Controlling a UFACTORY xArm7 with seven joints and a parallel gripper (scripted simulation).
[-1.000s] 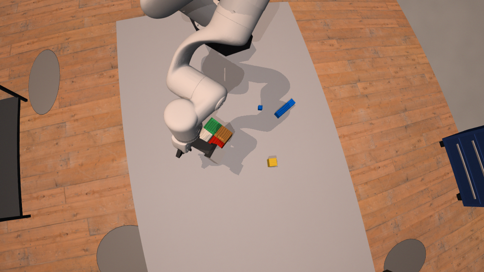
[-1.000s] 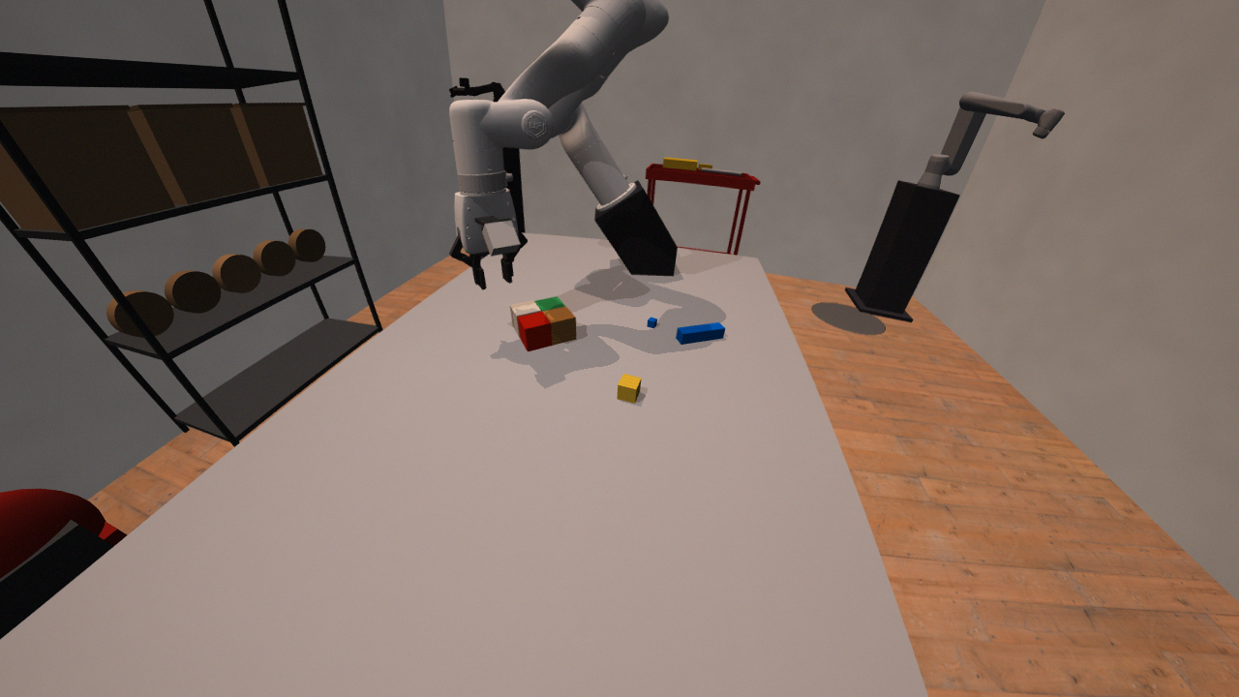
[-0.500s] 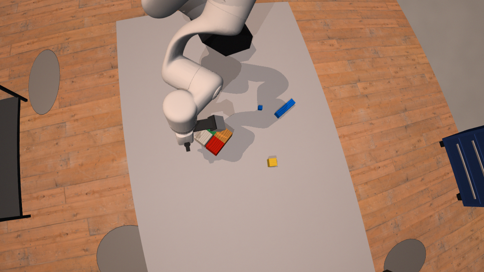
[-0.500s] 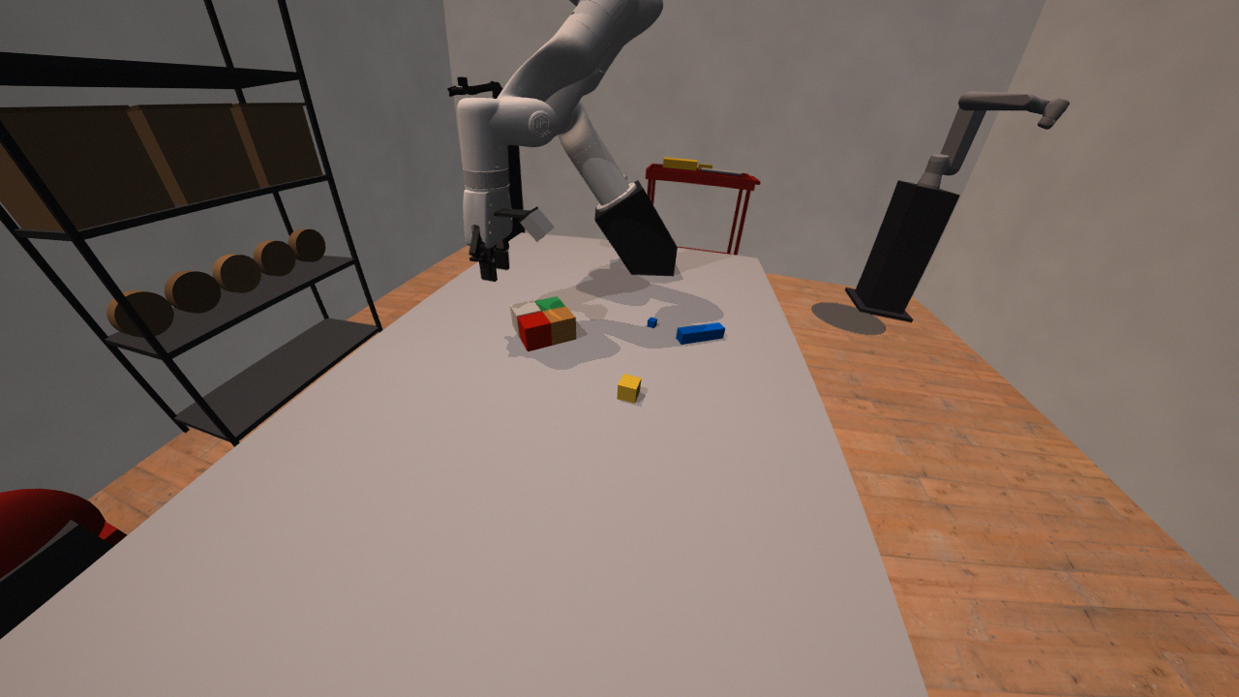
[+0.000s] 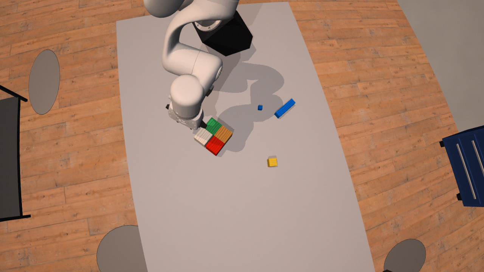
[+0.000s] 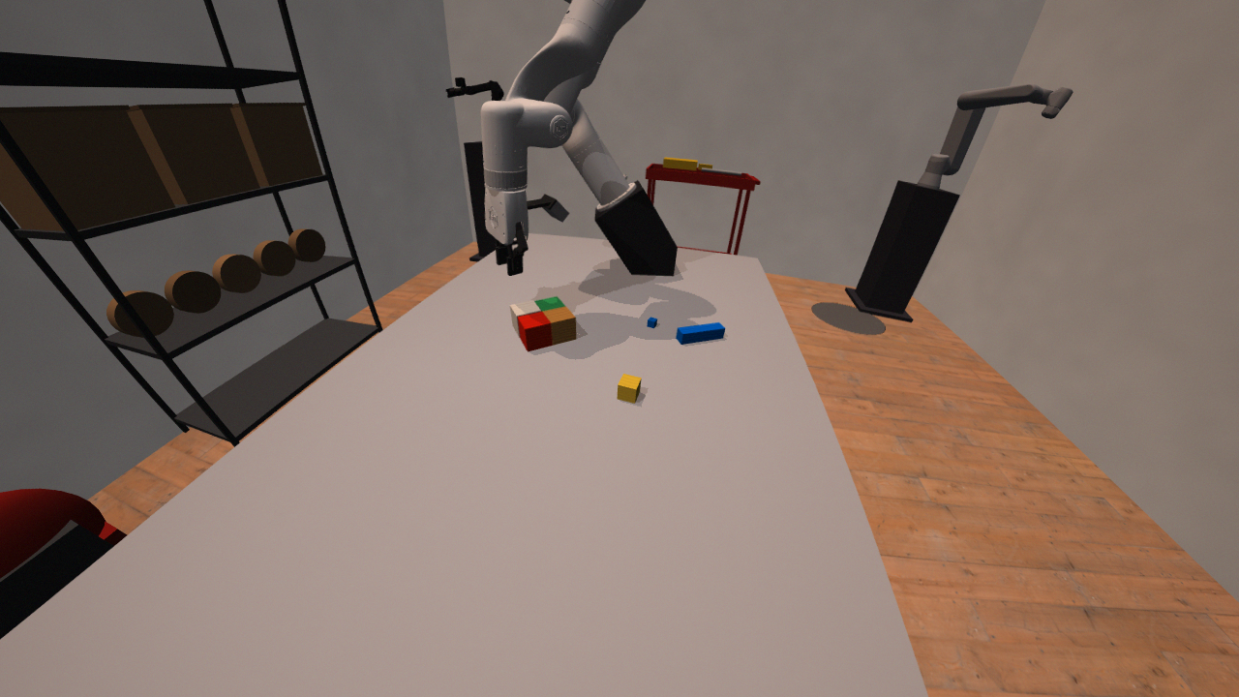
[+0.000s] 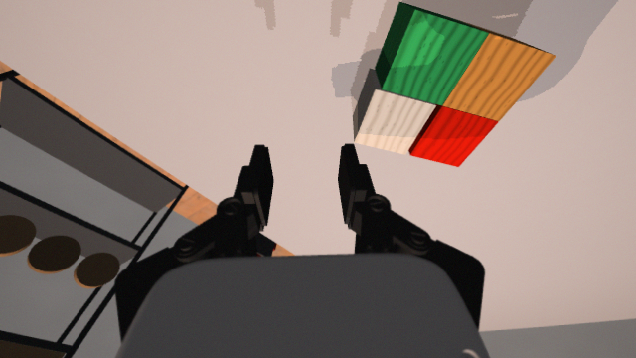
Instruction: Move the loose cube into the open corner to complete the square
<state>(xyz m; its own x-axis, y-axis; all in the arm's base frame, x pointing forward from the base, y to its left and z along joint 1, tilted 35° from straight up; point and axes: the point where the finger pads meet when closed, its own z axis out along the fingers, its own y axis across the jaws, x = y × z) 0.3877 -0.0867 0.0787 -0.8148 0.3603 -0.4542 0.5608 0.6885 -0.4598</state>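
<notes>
My gripper is now 4 cm short of the white cube, 5 cm to the right of it and 11 cm above it. Also, from my hand: red cube: 8 cm ahead, 9 cm to the left, 11 cm below; then orange cube: 4 cm ahead, 13 cm to the left, 11 cm below; then green cube: 1 cm ahead, 9 cm to the left, 11 cm below.
</notes>
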